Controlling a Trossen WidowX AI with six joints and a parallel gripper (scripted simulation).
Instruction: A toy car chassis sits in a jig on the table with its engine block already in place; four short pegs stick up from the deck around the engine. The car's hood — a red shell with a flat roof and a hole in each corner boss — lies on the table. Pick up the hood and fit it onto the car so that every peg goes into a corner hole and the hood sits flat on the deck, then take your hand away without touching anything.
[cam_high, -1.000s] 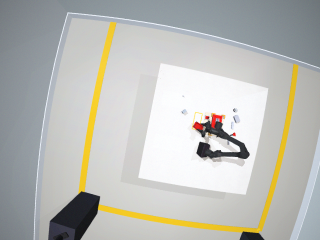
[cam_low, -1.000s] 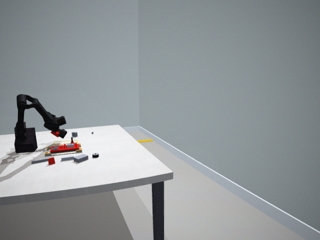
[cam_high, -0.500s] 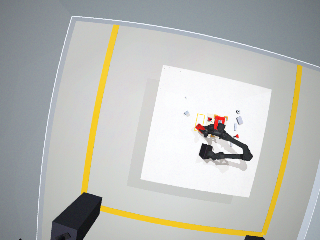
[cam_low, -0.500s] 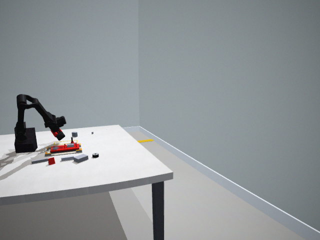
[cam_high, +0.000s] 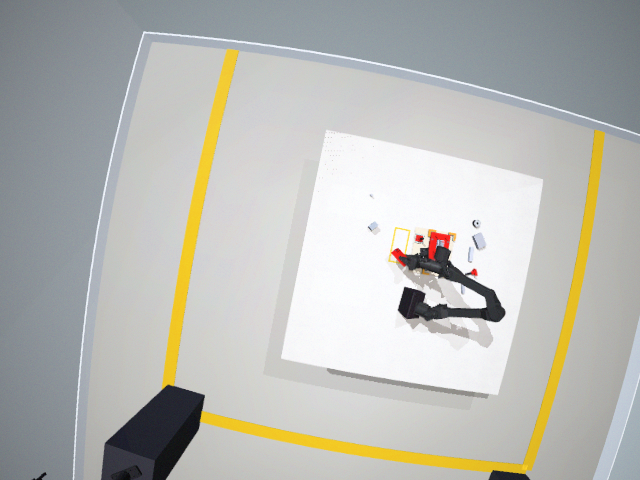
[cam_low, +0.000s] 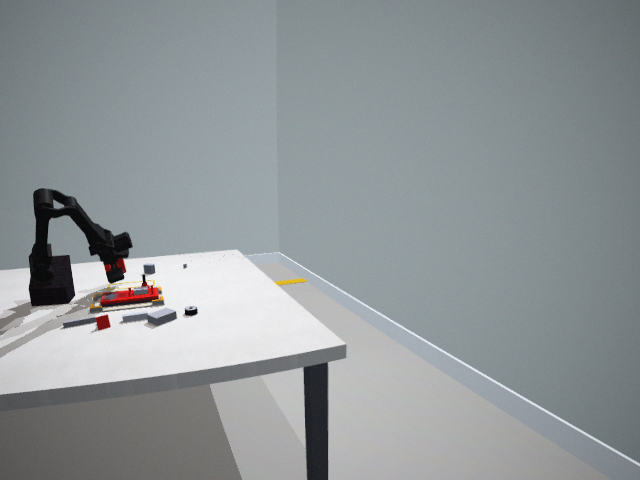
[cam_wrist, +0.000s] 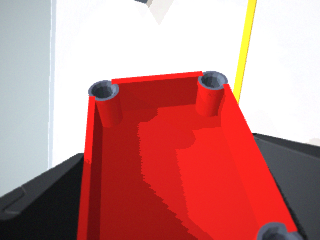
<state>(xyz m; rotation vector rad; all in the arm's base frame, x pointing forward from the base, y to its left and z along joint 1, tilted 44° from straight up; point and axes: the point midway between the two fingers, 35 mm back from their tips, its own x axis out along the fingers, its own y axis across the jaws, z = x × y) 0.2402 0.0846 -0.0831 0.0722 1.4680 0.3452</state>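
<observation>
My gripper tip is 10 mm past the red hood. The rest, counted from my gripper tip: grey bar: 70 mm behind, 410 mm to the right, 80 mm below; grey cube: 120 mm ahead, 160 mm to the left, 70 mm below.
</observation>
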